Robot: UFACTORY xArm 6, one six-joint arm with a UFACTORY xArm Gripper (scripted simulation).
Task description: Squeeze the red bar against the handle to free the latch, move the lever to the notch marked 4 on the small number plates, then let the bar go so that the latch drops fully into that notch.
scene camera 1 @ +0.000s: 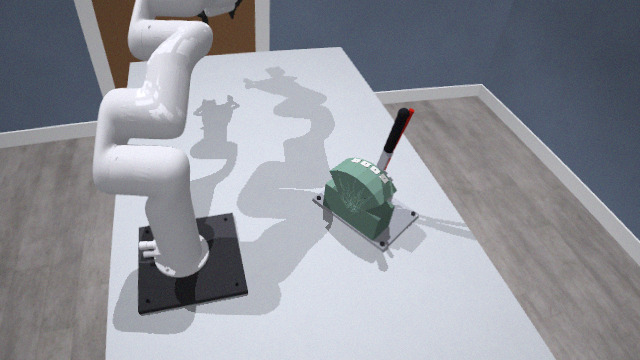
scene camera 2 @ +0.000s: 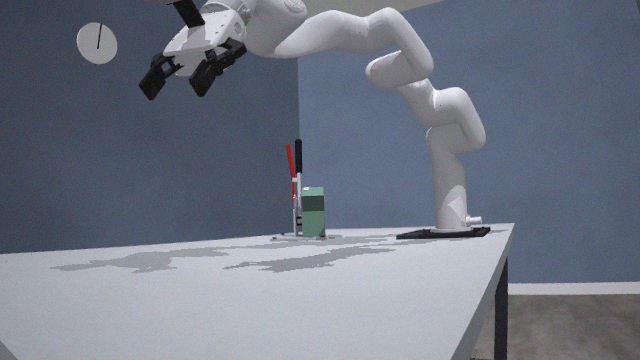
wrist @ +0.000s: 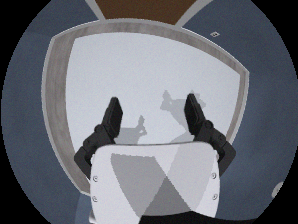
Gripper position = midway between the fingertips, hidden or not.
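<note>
My gripper (scene camera 2: 169, 91) is visible, and the wrist view has the gripper (wrist: 152, 102) too.
</note>
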